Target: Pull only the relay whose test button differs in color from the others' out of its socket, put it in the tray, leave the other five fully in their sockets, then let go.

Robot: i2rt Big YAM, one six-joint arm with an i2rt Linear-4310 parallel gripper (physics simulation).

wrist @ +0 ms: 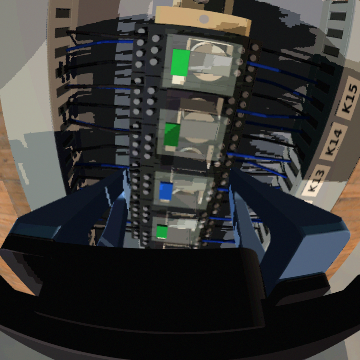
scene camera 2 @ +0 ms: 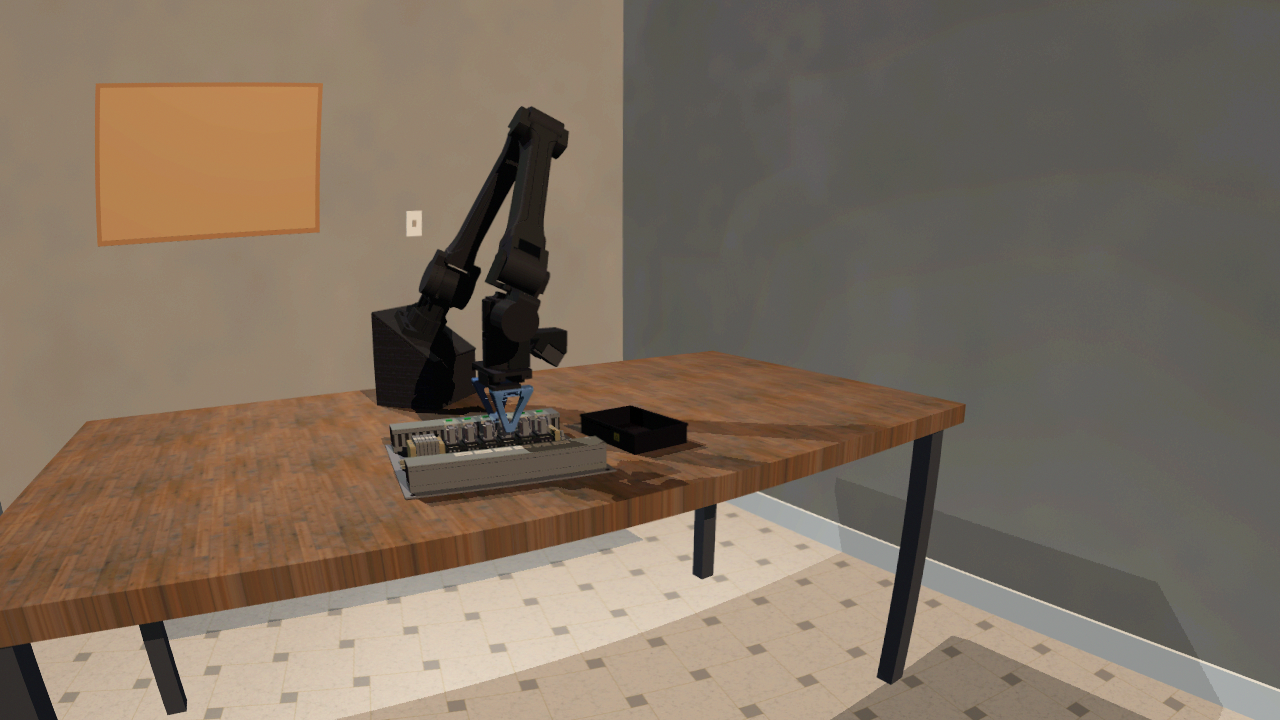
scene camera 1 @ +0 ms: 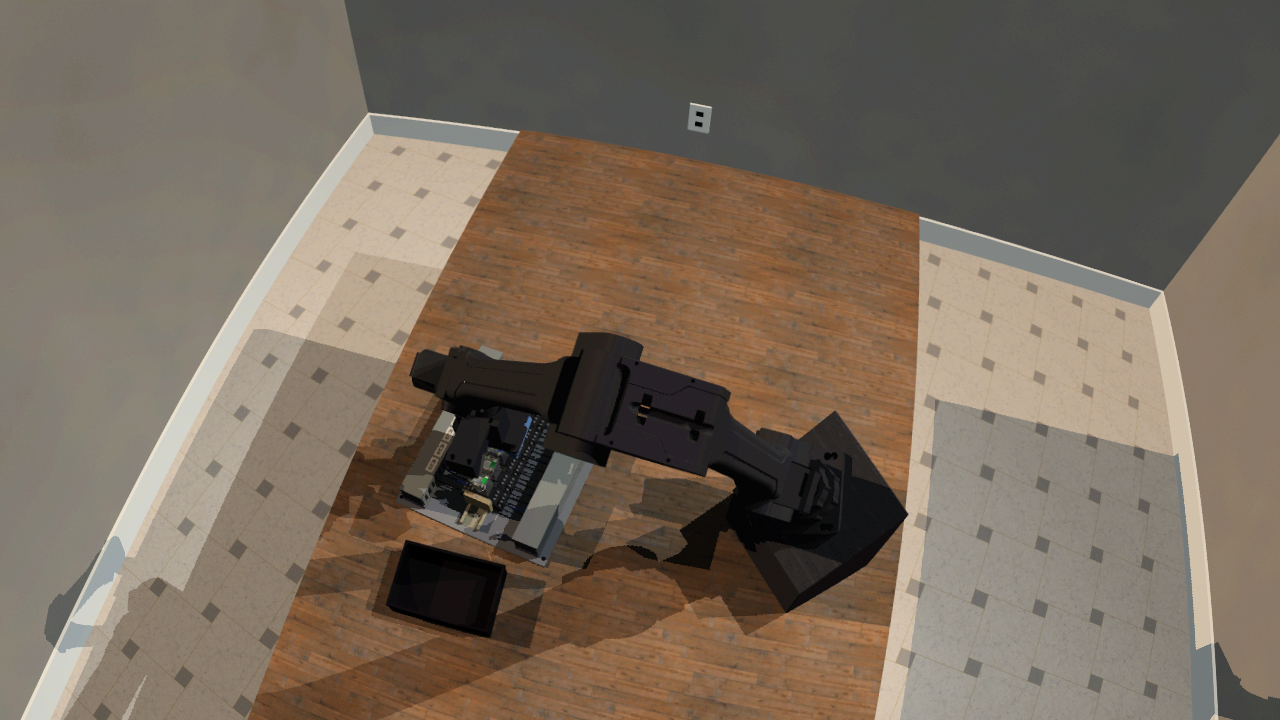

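Where they show: gripper, fingertip midpoint: (wrist: 178, 176) (scene camera 2: 502, 427) (scene camera 1: 499, 450); arm's base, origin of the base link: (scene camera 2: 420, 330) (scene camera 1: 814, 492).
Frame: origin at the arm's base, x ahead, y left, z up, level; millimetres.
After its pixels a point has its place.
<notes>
In the wrist view, the relay with the blue test button (wrist: 182, 193) @[z -114, x 476, y -20 mm] sits in the socket row. Relays with green buttons show on both sides of it: two farther up, the end relay (wrist: 212, 65) @[z -88, x 488, y 64 mm] and its neighbour (wrist: 194, 131) @[z -88, x 481, y 36 mm], and one nearer (wrist: 175, 231) @[z -106, x 471, y -47 mm]. My gripper (wrist: 178, 176) @[z -106, x 474, y 0 mm] (scene camera 2: 508, 424) @[z -106, x 474, y 0 mm] is partly open and holds nothing. Its blue fingers straddle the row around the blue-button relay in the wrist view, with gaps on both sides; the exact fingertip height is unclear. The black tray (scene camera 1: 456, 554) @[z -120, x 487, y 183 mm] (scene camera 2: 657, 437) @[z -135, x 568, y 233 mm] stands beside the panel, with no relay visible in it. The remaining relays are hidden in the wrist view.
Grey wire ducts (scene camera 1: 556, 501) (scene camera 2: 505, 465) run along both sides of the relay row. Blue and black wires lead from the sockets. A tan end block (wrist: 202, 19) @[z -115, x 485, y 83 mm] closes the row's tray-side end. Labels K13, K14 and K15 line the right duct in the wrist view.
</notes>
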